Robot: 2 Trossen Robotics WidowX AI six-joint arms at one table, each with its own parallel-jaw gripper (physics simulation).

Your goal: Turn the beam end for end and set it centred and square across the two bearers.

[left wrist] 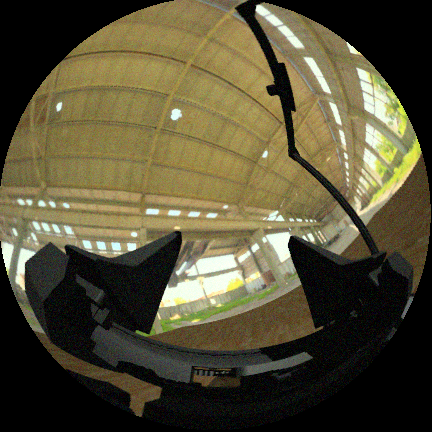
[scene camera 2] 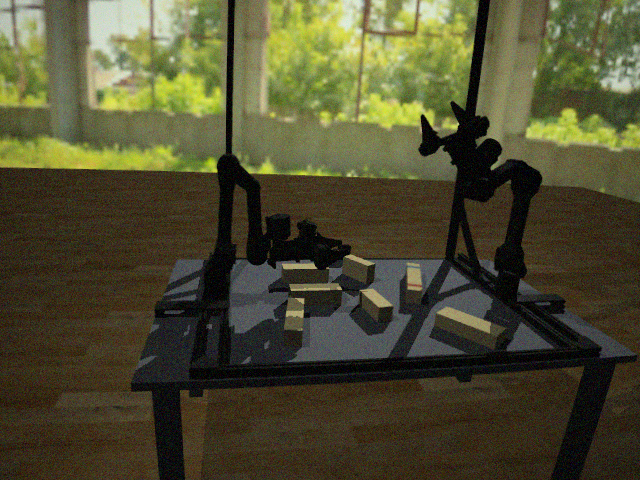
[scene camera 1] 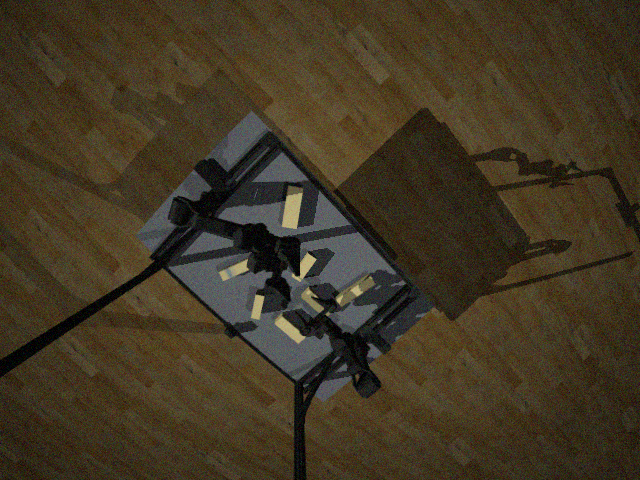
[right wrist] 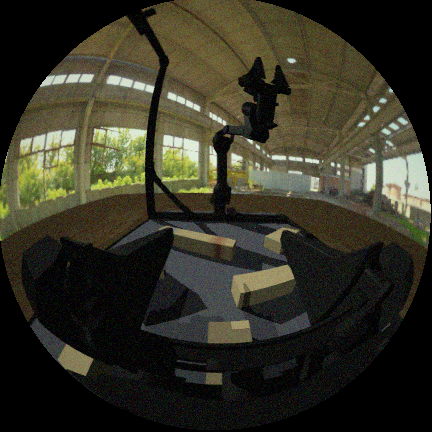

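Seen in the pictures: left gripper, fingertip midpoint: (left wrist: 237,239) (scene camera 2: 435,108) (scene camera 1: 293,289) (right wrist: 268,60); right gripper, fingertip midpoint: (scene camera 2: 345,247) (scene camera 1: 303,304) (right wrist: 228,234); left arm's base, origin of the base link: (scene camera 2: 506,290) (scene camera 1: 211,202) (right wrist: 218,215); right arm's base, origin of the base link: (scene camera 2: 215,295) (scene camera 1: 356,342).
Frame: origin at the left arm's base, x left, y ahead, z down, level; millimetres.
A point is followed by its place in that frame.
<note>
The beam, a long pale wooden block with a blue and a red band (scene camera 2: 413,276) {x -72, y 298, z -25 mm} (right wrist: 205,242) {x -37, y 332, z -21 mm}, lies on the table; in scene camera 1 the beam (scene camera 1: 232,270) {x -140, y 266, z -25 mm} is partly hidden under the left arm. Several plain pale blocks lie around; I cannot tell which two are the bearers. Two of them, one block (scene camera 1: 257,305) {x -172, y 447, z -44 mm} (scene camera 2: 358,268) {x -153, y 460, z -23 mm} and another block (scene camera 1: 306,265) {x 101, y 471, z -25 mm} (scene camera 2: 375,304) {x 127, y 485, z -23 mm} (right wrist: 265,287) {x 75, y 497, z -23 mm}, lie near the beam. My left gripper (scene camera 2: 439,111) {x 123, y 380, z -544 mm} (left wrist: 237,239) {x 123, y 380, z -544 mm} (right wrist: 268,60) {x 123, y 380, z -544 mm} is open and empty, high above the table, fingers pointing up. My right gripper (scene camera 2: 344,246) {x 1, y 550, z -146 mm} (right wrist: 228,234) {x 1, y 550, z -146 mm} is open and empty, low above the blocks.
More pale blocks lie about: one (scene camera 1: 292,206) {x 234, y 252, z -19 mm} (scene camera 2: 470,328) {x 262, y 271, z -13 mm} by the long rail, one (scene camera 1: 289,329) {x -161, y 631, z -28 mm} (scene camera 2: 305,273) {x -136, y 639, z -12 mm}, one (scene camera 1: 313,300) {x 12, y 606, z -27 mm} (scene camera 2: 315,295) {x 37, y 635, z -12 mm} and one (scene camera 1: 355,290) {x 174, y 705, z -25 mm} (scene camera 2: 294,320) {x 214, y 718, z -25 mm} near the right arm. Dark rails edge the table; upright posts rise behind it in scene camera 2.
</note>
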